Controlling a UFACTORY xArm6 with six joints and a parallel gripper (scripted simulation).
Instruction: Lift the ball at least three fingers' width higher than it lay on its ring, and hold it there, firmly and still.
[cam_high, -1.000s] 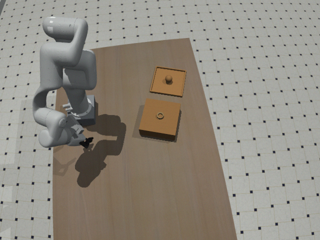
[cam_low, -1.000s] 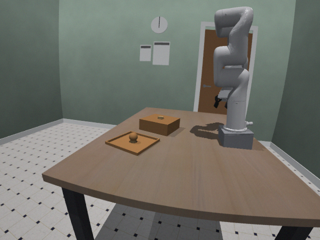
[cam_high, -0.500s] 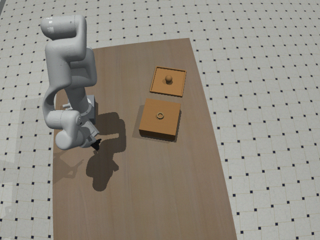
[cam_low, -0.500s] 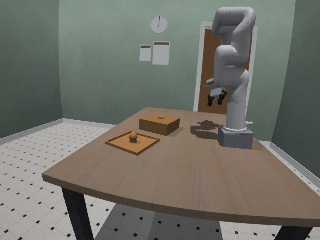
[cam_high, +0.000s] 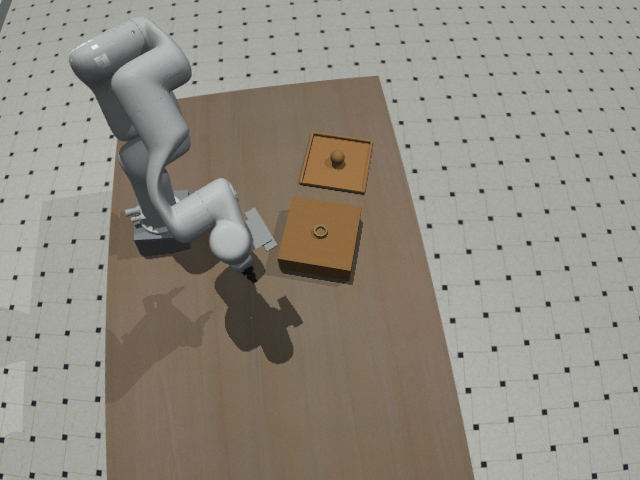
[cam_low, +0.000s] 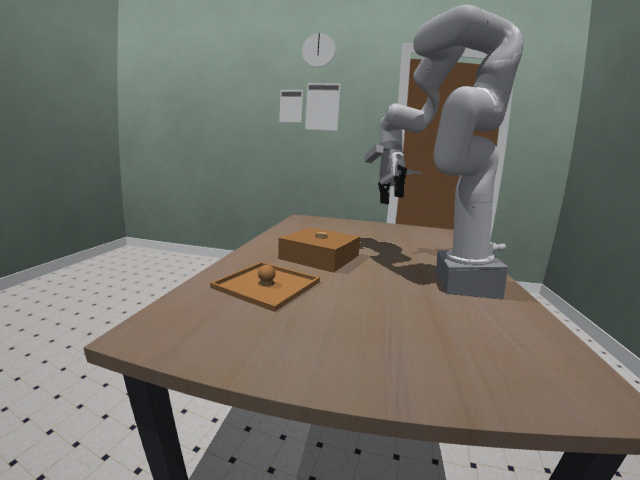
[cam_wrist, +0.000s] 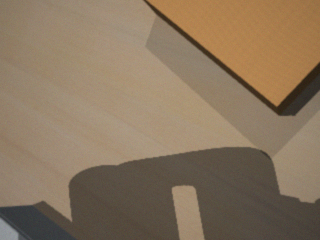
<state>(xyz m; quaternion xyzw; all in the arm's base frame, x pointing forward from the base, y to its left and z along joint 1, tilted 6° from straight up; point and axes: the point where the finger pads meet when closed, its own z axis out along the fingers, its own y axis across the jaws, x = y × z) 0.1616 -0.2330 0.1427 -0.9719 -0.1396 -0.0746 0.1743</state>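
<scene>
My hand is 35 cm short of the wooden ball, 29 cm to the right of it and 17 cm above it. The rest, counted from my hand: flat wooden tray (35 cm ahead, 29 cm to the left, 19 cm below); then raised wooden block (22 cm ahead, 15 cm below, 5 cm to the left).
</scene>
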